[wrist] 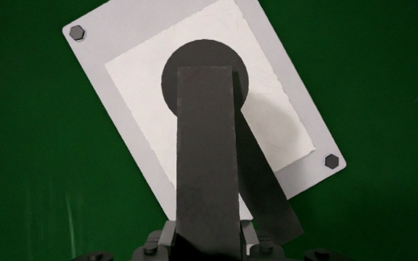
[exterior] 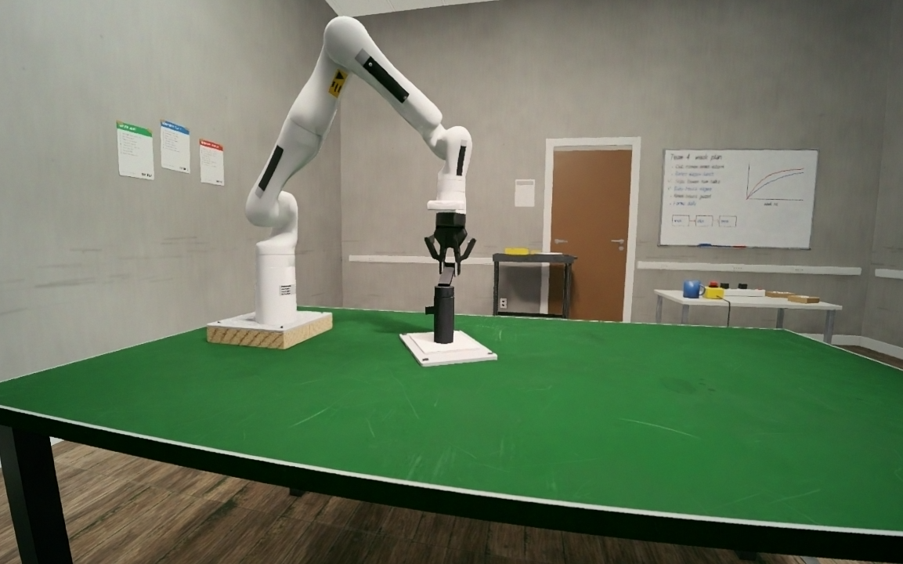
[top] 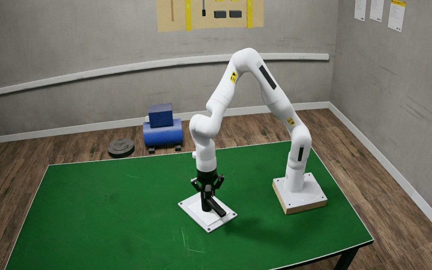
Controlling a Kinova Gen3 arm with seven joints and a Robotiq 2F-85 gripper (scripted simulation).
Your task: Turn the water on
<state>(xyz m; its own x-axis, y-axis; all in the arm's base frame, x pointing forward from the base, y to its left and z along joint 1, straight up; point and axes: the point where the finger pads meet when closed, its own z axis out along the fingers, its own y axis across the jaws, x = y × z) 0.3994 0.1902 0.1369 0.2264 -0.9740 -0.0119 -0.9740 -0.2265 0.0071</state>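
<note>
My gripper is now 3 cm to the left of the lever, 1 cm short of it and 1 cm above it. From my hand the other things lie so: bolted plate: 17 cm below, 7 cm to the right, 2 cm ahead; tap: 7 cm below, 5 cm to the right, 1 cm ahead.
</note>
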